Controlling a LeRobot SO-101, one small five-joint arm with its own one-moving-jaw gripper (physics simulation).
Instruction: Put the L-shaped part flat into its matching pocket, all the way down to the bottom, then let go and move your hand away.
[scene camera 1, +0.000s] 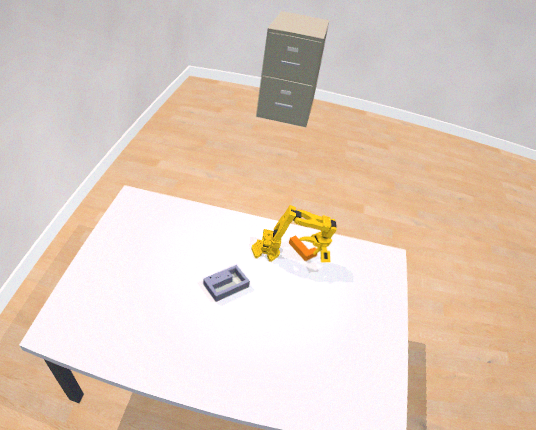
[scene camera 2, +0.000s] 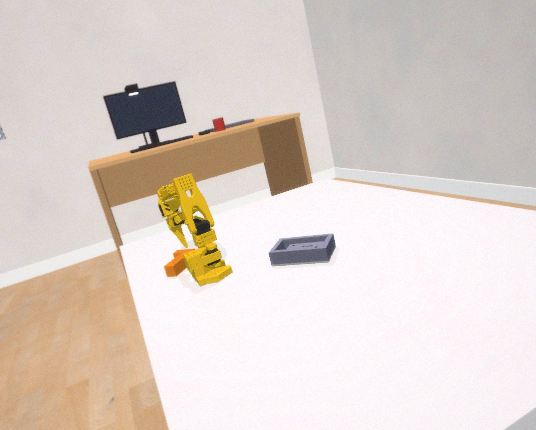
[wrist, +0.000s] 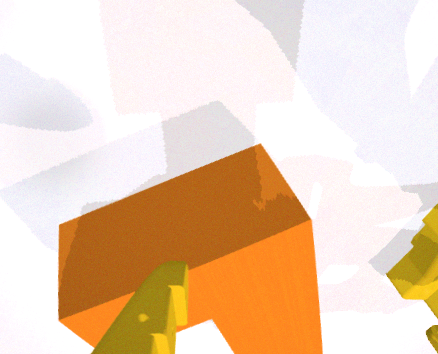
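Pixels of known places: hand, tool point: (scene camera 1: 313, 253) (scene camera 2: 186, 245) (wrist: 187, 284); arm's base, link origin: (scene camera 1: 264, 255) (scene camera 2: 219, 272).
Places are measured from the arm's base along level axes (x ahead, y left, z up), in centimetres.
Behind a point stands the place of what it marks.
The orange L-shaped part (scene camera 1: 301, 249) {x -4.6, y 13.3, z 3.0 cm} (scene camera 2: 174, 265) {x -9.1, y 8.5, z 2.8 cm} (wrist: 277, 265) {x -3.3, y 15.5, z 3.0 cm} lies on the white table beside the arm's base, apart from the tray. The grey-blue tray (scene camera 1: 232, 291) {x 22.2, y -7.0, z 2.2 cm} (scene camera 2: 302, 256) {x 16.7, y -14.2, z 2.0 cm} stands on the table; its L-shaped pocket runs around a raised inner block. My gripper (scene camera 1: 309, 245) {x -3.3, y 18.2, z 3.8 cm} (scene camera 2: 182, 241) is fully open at the part and holds nothing. In the wrist view one notched jaw (wrist: 162, 305) {x -2.9, y 19.0, z 4.5 cm} shows over the part's near side; the moving jaw is out of the picture. Whether the jaw touches the part cannot be told.
The yellow arm base (scene camera 1: 268, 246) {x 0.7, y 1.0, z 6.1 cm} (scene camera 2: 206, 267) {x -3.0, y -1.7, z 3.0 cm} stands between the part and the tray. The white table (scene camera 1: 280, 370) {x 47.3, y 15.1, z 0.0 cm} (scene camera 2: 350, 340) {x 7.6, y -45.7, z 0.0 cm} has an edge behind the arm. A filing cabinet (scene camera 1: 290, 70) and a desk (scene camera 2: 185, 172) with a monitor (scene camera 2: 146, 111) stand off the table.
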